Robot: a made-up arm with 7 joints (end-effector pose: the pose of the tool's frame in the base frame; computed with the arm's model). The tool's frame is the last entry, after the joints.
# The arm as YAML. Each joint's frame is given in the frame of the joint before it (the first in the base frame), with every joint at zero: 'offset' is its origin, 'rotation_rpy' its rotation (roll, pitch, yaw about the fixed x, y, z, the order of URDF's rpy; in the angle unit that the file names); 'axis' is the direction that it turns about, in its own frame. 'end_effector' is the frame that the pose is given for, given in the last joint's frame.
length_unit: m
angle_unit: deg
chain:
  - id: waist
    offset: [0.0, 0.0, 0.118]
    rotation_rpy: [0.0, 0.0, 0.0]
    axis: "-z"
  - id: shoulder
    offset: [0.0, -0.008, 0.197]
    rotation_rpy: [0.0, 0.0, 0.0]
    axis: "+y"
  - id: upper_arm
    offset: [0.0, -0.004, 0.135]
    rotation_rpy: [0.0, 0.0, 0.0]
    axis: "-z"
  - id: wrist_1
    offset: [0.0, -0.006, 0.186]
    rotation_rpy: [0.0, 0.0, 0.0]
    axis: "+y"
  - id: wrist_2
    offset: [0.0, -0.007, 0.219]
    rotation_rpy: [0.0, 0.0, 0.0]
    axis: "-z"
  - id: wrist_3
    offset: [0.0, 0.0, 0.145]
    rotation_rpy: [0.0, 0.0, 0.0]
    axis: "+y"
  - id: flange
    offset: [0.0, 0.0, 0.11]
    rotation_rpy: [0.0, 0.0, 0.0]
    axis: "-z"
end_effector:
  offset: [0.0, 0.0, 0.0]
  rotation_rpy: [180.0, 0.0, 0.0]
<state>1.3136 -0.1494 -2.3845 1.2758 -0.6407 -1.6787 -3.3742</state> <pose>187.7 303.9 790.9 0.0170 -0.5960 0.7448 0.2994</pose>
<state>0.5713 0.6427 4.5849 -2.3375 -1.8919 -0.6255 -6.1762</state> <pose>-94.6 -343.7 262.0 0.0607 0.0451 0.3659 0.9276</pose>
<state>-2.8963 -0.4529 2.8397 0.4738 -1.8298 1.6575 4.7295</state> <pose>399.7 45.7 853.7 0.1692 0.4156 -0.6807 0.5791</pose>
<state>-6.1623 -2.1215 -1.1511 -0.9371 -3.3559 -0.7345 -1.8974</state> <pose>-511.8 -239.9 -133.4 0.0463 0.3910 0.0454 0.9181</pose>
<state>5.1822 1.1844 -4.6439 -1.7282 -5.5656 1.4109 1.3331</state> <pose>-207.4 436.3 497.2 0.1448 0.6446 -0.7138 0.2325</pose>
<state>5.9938 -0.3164 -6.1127 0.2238 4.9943 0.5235 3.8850</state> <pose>-119.3 -27.8 1080.4 0.0751 0.3120 -0.9232 0.2117</pose>
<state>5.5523 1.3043 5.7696 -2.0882 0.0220 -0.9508 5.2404</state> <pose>89.6 -164.8 593.4 0.0919 -0.5154 -0.3882 -0.7584</pose>
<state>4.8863 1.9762 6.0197 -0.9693 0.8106 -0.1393 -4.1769</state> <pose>233.5 652.9 437.1 0.4105 0.6704 -0.5949 0.1678</pose>
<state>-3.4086 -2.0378 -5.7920 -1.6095 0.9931 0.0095 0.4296</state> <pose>129.5 -171.1 -200.3 0.5861 -0.0644 0.3290 0.7376</pose>
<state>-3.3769 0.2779 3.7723 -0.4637 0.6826 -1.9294 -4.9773</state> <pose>-331.4 107.7 829.5 0.2410 0.0855 0.4227 -0.8694</pose>
